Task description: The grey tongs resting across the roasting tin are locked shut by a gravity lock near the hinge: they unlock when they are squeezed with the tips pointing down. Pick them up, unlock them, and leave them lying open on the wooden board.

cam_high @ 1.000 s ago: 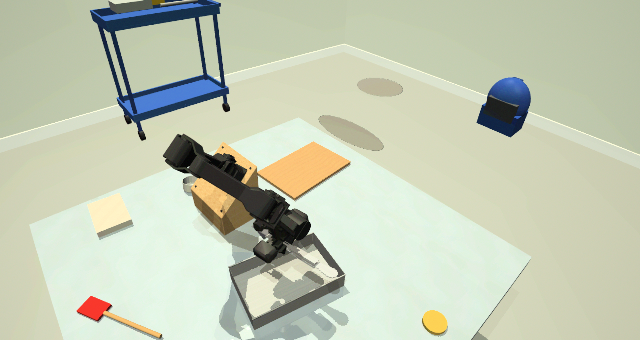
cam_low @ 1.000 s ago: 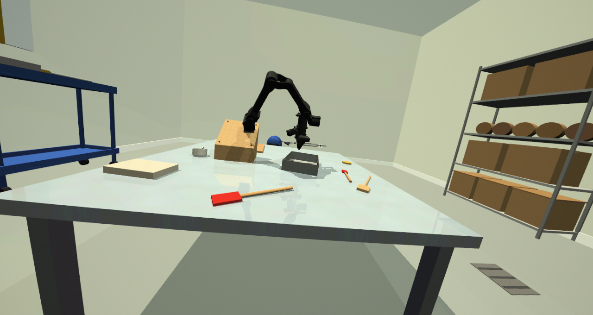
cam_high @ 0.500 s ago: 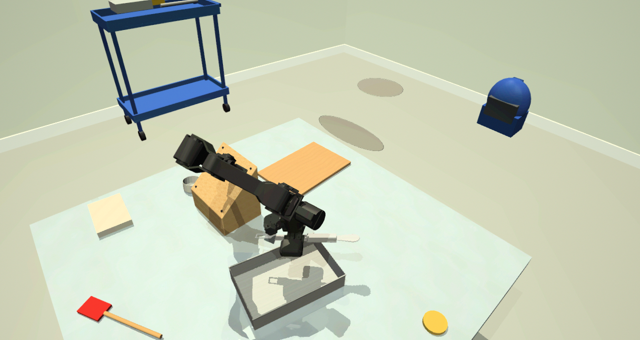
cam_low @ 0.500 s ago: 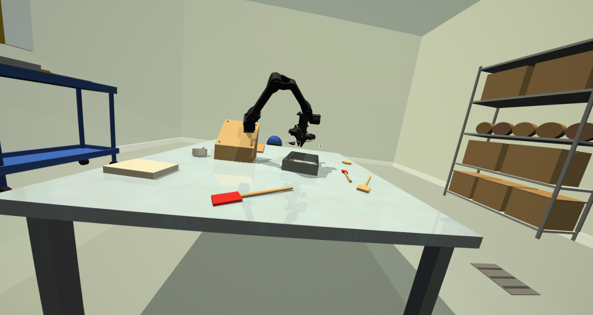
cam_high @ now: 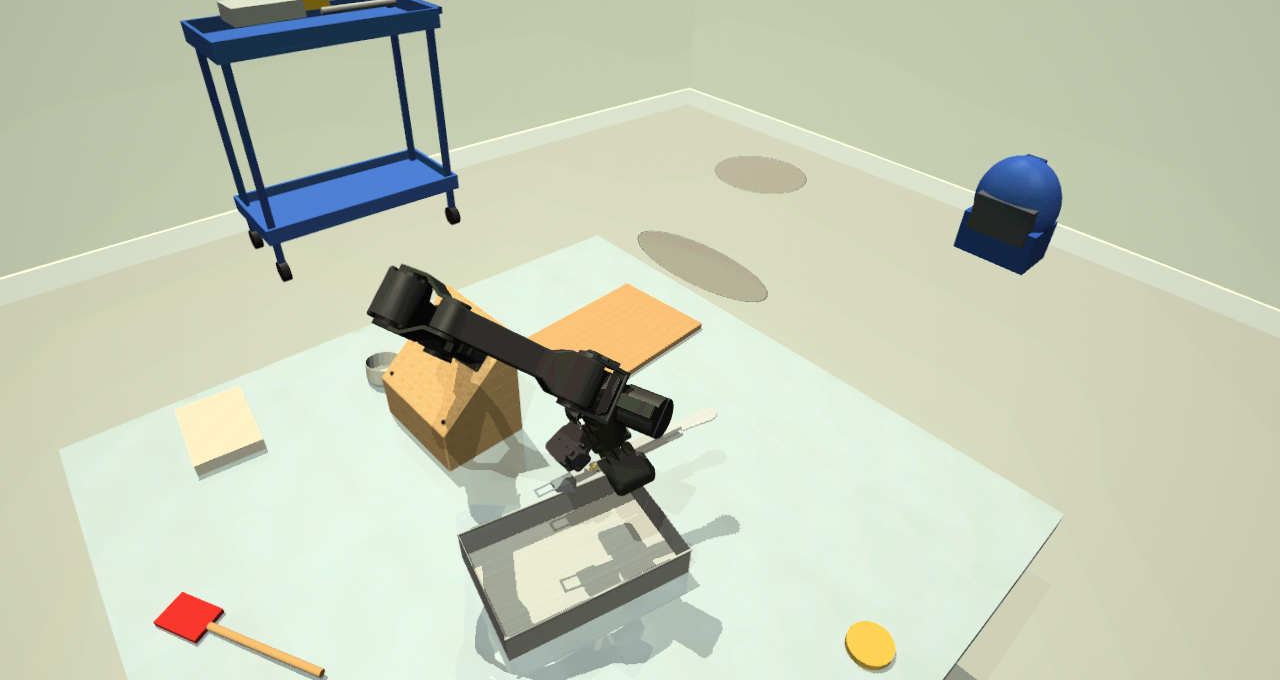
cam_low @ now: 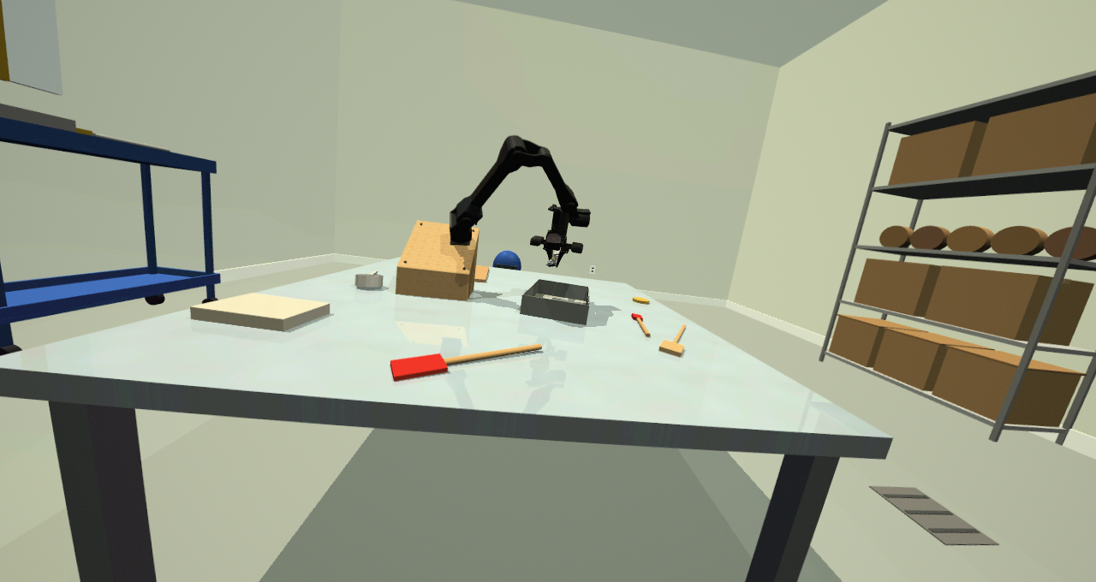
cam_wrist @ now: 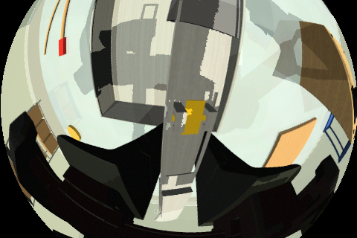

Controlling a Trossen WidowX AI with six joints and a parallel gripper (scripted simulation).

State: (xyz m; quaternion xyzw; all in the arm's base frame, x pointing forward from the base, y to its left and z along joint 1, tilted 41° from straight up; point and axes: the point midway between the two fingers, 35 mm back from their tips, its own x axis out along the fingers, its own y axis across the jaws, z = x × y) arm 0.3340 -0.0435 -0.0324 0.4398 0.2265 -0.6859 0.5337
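My gripper tip is 1 cm past the yellow lock piece, 3 cm to the left of it and 3 cm below it. Round my gripper tip: wooden board (35 cm behind, 38 cm to the left, 12 cm below); then grey roasting tin (1 cm ahead, 10 cm to the right, 9 cm below); then yellow disc (43 cm ahead, 8 cm to the left, 11 cm below).
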